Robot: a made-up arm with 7 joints. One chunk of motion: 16 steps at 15 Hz.
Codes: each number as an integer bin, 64 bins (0 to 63) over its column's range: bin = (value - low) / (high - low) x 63, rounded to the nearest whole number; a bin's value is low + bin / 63 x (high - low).
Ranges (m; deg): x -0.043..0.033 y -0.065..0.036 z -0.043..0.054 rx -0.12..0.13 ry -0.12..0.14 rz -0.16..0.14
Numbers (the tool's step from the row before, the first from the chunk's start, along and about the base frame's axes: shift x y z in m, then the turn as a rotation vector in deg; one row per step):
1: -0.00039 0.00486 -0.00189 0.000 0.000 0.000
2: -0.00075 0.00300 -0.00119 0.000 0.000 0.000
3: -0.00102 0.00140 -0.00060 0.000 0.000 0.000
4: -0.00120 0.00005 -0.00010 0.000 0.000 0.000
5: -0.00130 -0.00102 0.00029 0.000 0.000 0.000
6: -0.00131 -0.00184 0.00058 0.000 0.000 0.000
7: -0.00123 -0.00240 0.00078 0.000 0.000 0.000
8: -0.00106 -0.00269 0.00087 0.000 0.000 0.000
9: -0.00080 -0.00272 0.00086 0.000 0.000 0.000
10: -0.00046 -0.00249 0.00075 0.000 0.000 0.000
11: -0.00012 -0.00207 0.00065 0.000 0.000 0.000
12: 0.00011 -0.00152 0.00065 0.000 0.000 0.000
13: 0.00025 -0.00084 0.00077 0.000 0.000 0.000
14: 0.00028 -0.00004 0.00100 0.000 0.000 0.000
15: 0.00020 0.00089 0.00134 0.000 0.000 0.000
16: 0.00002 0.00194 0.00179 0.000 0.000 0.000
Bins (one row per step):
1: 35 44 27 30 29 34
2: 35 42 27 30 29 34
3: 35 41 28 30 29 34
4: 35 41 28 30 29 34
5: 35 40 28 30 29 34
6: 35 39 28 30 29 34
7: 35 39 28 30 29 34
8: 35 39 28 30 29 34
9: 35 39 28 30 29 34
10: 35 39 28 30 29 34
11: 36 39 28 30 29 34
12: 36 40 28 30 29 34
13: 36 40 28 30 29 34
14: 36 41 29 30 29 34
15: 36 41 29 30 29 34
16: 36 42 29 30 29 34

